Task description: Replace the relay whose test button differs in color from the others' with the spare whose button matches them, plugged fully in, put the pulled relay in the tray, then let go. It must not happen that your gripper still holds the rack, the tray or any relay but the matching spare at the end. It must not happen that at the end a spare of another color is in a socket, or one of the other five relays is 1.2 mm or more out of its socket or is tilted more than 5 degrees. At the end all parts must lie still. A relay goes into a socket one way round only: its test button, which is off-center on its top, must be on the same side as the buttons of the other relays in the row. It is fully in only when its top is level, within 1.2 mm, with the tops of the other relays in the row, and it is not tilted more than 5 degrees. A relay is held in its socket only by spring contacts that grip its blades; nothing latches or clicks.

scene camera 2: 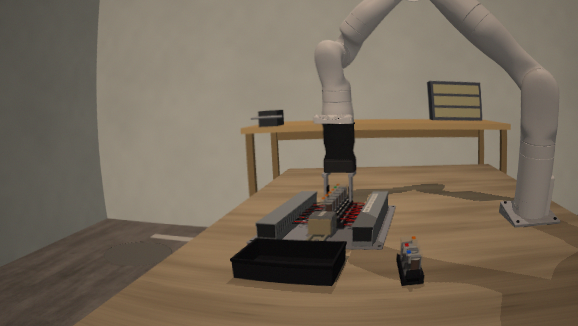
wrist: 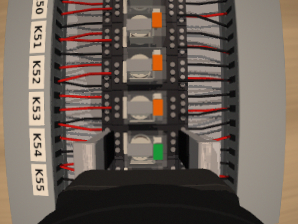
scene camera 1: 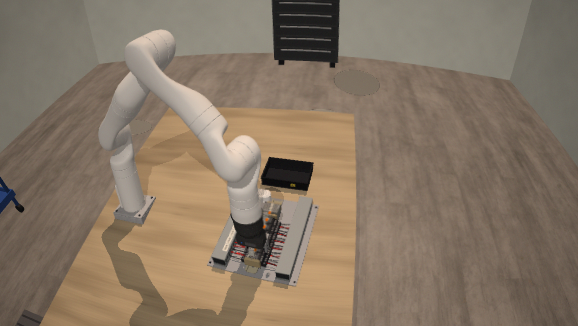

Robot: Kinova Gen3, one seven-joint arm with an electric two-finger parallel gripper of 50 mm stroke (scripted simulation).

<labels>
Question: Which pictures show the black tray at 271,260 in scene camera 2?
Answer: Scene camera 2 and scene camera 1 only.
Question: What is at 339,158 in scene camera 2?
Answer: My gripper.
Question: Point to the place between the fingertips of my gripper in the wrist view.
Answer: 146,144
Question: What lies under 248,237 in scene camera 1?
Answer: My gripper.
</labels>
